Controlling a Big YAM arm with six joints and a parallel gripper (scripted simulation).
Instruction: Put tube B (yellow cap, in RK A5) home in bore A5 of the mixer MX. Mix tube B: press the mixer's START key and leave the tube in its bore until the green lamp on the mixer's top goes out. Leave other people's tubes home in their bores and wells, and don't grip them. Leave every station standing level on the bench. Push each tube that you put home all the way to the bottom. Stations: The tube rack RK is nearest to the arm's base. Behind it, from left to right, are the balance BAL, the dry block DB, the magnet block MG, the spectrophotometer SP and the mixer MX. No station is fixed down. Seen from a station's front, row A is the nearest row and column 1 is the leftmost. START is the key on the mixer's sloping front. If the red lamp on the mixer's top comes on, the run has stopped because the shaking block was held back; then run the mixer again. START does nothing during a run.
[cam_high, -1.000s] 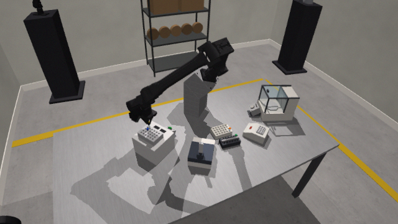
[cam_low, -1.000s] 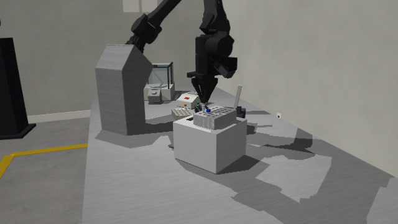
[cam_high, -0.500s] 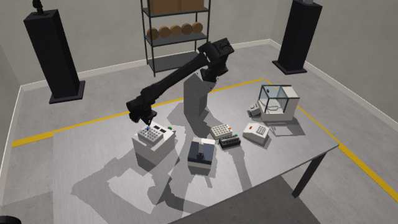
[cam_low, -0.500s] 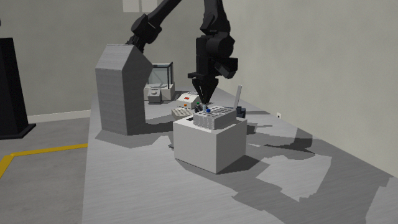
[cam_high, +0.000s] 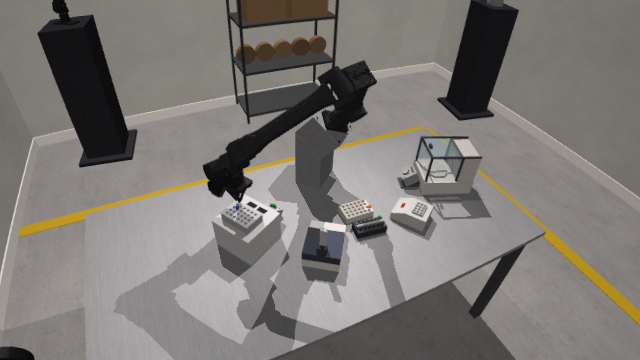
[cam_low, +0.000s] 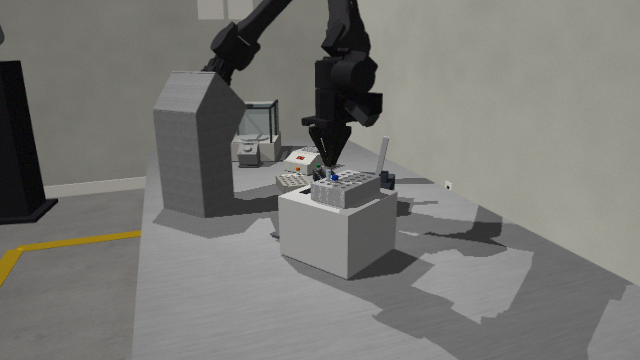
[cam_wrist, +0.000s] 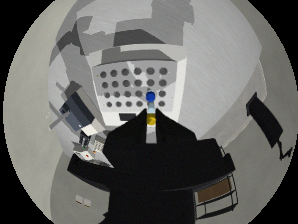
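My gripper is now 3 cm short of the grey shaking block and 6 cm above it. Round my hand: black magnet block (9 cm ahead, 50 cm to the left, 19 cm below); then green start key (8 cm behind, 14 cm to the left, 14 cm below); then tube rack RK (2 cm behind, 48 cm to the left, 19 cm below).
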